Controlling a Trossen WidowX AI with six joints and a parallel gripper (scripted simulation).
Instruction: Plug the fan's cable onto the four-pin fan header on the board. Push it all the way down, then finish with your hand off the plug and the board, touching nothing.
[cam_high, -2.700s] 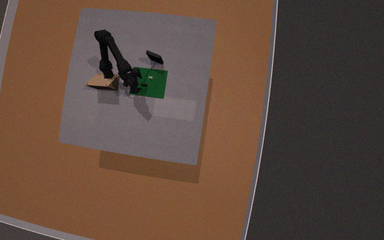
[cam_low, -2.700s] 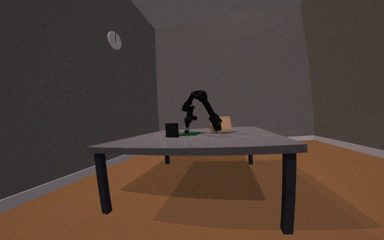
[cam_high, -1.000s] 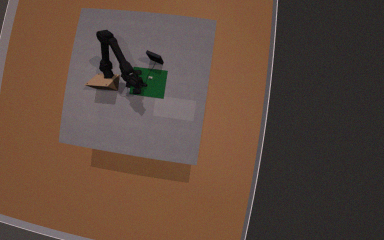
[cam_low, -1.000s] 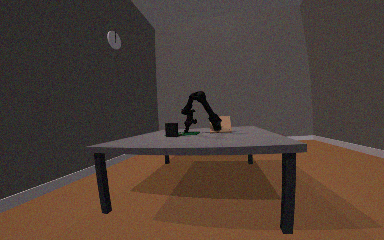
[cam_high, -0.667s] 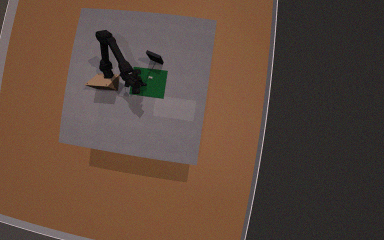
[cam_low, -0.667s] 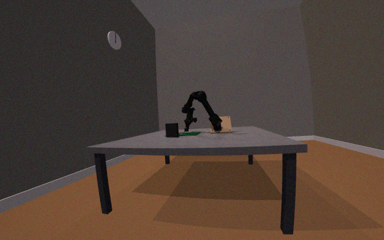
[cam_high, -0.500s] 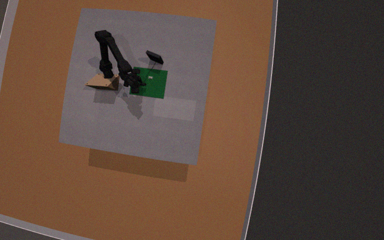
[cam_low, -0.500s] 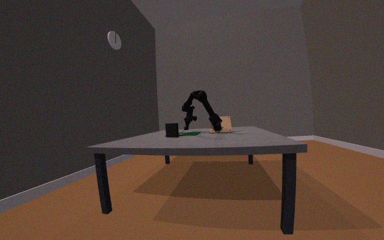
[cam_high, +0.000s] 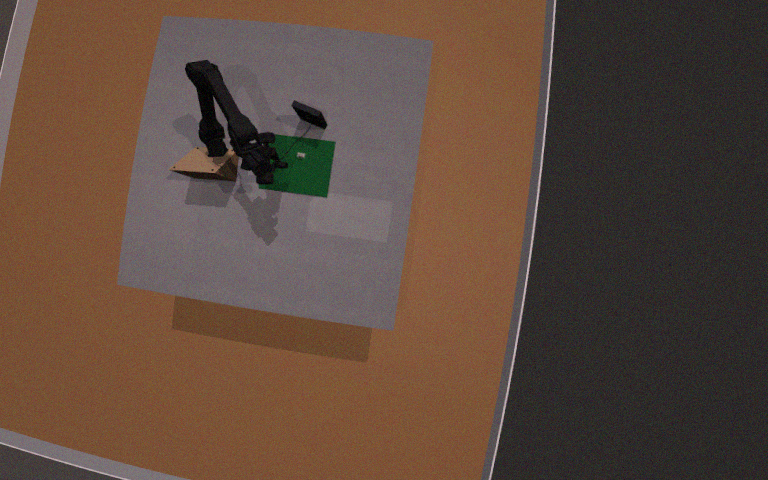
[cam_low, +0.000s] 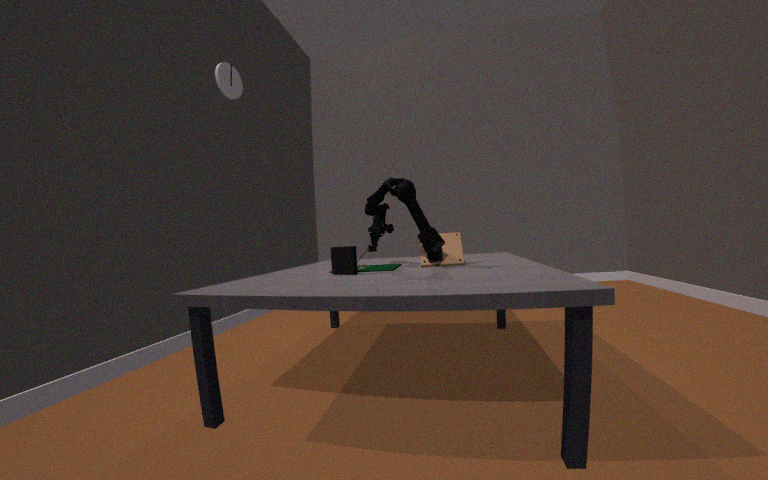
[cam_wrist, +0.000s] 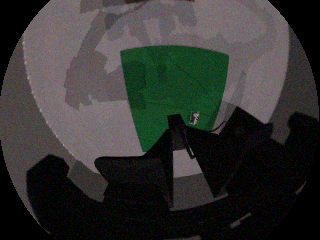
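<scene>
Now: gripper tip 11 cm above the green board, 4 cm short of it and 3 cm to the right of it. From my gripper tip the other things lie so: fan header: 10 cm below, 7 cm to the left, 6 cm ahead; fan plug: 1 cm below, 1 cm ahead; black fan: 21 cm to the left, 10 cm ahead, 4 cm below.
</scene>
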